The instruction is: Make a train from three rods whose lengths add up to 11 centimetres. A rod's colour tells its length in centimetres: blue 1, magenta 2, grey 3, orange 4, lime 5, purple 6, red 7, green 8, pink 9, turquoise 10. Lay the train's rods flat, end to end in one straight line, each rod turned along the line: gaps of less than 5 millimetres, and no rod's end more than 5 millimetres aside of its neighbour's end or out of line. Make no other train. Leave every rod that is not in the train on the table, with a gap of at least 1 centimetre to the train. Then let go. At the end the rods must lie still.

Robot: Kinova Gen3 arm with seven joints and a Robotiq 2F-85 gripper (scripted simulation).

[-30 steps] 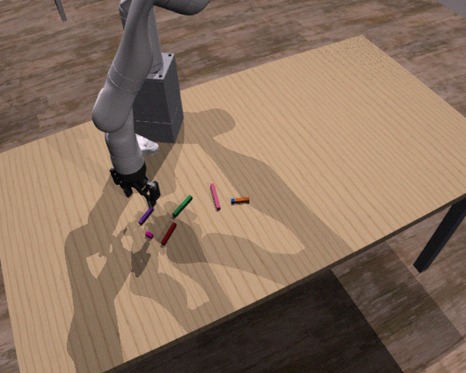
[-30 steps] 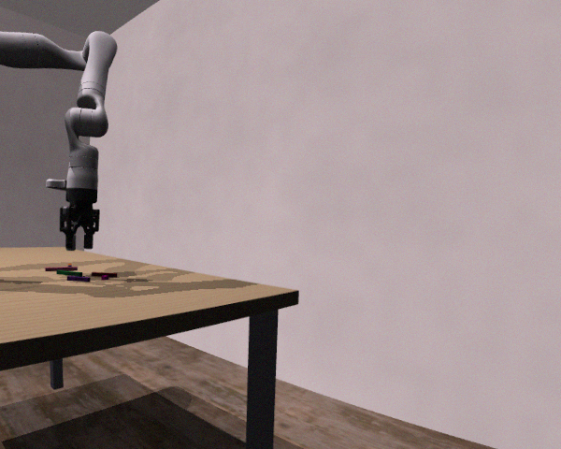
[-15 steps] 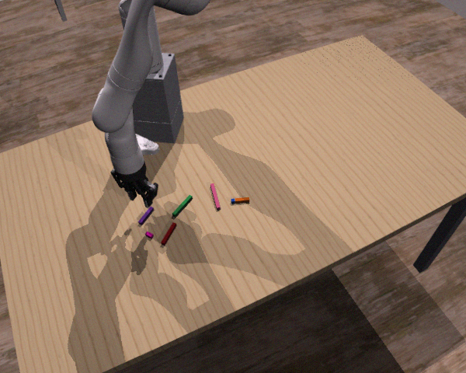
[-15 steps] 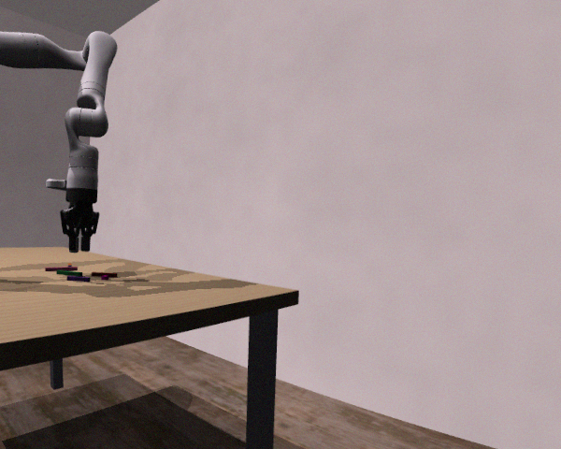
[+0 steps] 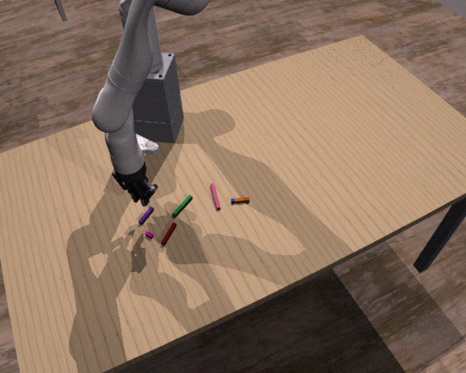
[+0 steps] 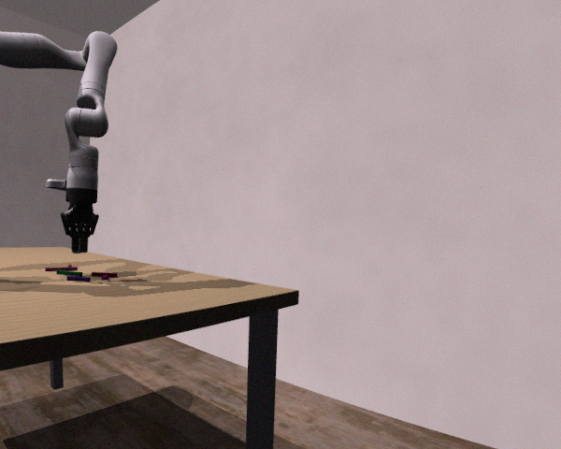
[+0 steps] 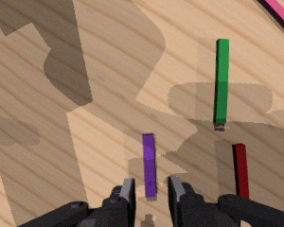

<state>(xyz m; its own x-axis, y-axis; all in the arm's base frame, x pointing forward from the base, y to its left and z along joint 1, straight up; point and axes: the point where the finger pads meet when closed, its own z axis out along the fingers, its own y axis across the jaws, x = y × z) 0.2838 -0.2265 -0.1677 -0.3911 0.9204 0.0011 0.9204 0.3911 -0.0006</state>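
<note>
The purple rod is 8 cm below my hand. Also, from my hand: short magenta rod: 8 cm below, 6 cm ahead, 3 cm to the right; then red rod: 9 cm ahead, 8 cm below, 2 cm to the left; then green rod: 10 cm to the left, 8 cm below, 4 cm ahead.
</note>
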